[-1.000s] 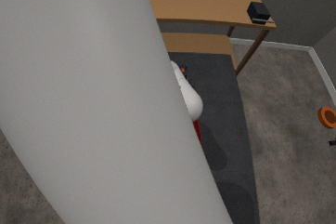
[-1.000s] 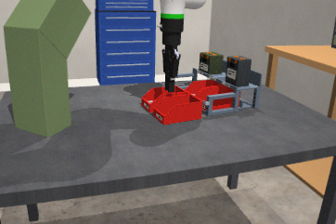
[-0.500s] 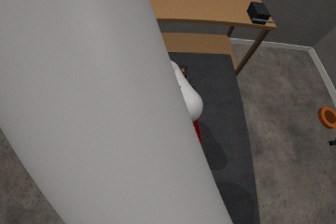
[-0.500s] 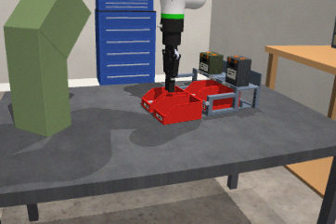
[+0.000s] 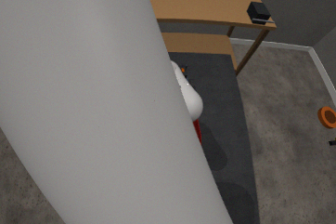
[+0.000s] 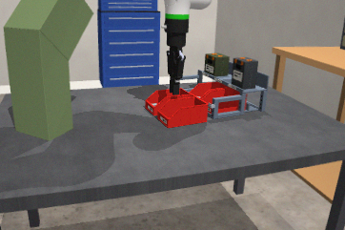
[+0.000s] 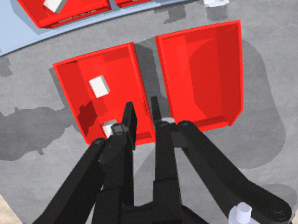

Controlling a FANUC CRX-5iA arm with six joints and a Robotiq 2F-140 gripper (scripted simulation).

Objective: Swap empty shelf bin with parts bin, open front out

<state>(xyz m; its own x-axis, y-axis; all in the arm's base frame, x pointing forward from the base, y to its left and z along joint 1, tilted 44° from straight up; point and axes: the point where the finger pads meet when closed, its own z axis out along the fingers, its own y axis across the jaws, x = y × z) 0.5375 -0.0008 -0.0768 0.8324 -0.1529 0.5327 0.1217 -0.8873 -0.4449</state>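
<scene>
The part is 1 cm ahead of my hand, 7 cm to the left of it and 11 cm below it. Round my hand: grey shelf (23 cm ahead, 10 cm to the left, 5 cm below); then dark box (32 cm ahead, 4 cm above).
</scene>
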